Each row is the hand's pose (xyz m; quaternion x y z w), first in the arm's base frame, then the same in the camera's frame.
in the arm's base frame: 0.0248 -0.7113 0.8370 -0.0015 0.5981 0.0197 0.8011
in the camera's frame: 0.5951 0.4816 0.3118 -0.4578 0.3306 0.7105 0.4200
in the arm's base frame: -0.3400 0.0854 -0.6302 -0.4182 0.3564 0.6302 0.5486
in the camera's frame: -0.1282 -0.0990 -1.1235 0.4946 0.1831 -0.8246 0.2048
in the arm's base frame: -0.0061 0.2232 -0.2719 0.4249 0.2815 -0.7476 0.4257
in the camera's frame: -0.3517 0.1350 -0.7309 0.0164 0.5505 -0.0429 0.8336
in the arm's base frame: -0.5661 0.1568 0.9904 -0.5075 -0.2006 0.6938 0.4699
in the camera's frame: 0.0466 -0.4122 0.4746 0.0827 0.5671 -0.7652 0.2932
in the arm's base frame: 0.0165 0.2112 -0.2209 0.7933 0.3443 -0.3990 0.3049
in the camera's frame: -0.3448 0.1581 -0.6791 0.1619 0.8734 0.0488 0.4568
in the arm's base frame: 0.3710 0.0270 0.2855 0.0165 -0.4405 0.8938 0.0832
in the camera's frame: -0.2678 0.5319 -0.1592 -0.3860 0.2743 -0.5368 0.6983
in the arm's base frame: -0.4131 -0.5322 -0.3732 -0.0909 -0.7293 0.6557 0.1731
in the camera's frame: 0.4897 0.0671 -0.9151 -0.5713 0.5094 -0.4667 0.4431
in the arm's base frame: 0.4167 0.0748 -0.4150 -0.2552 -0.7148 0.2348 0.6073
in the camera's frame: -0.3950 0.5883 -0.8489 0.4893 -0.6140 0.5996 0.1549
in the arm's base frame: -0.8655 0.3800 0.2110 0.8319 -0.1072 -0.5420 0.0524
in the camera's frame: -0.1131 -0.7380 -0.3098 0.5457 0.6638 -0.2641 0.4380
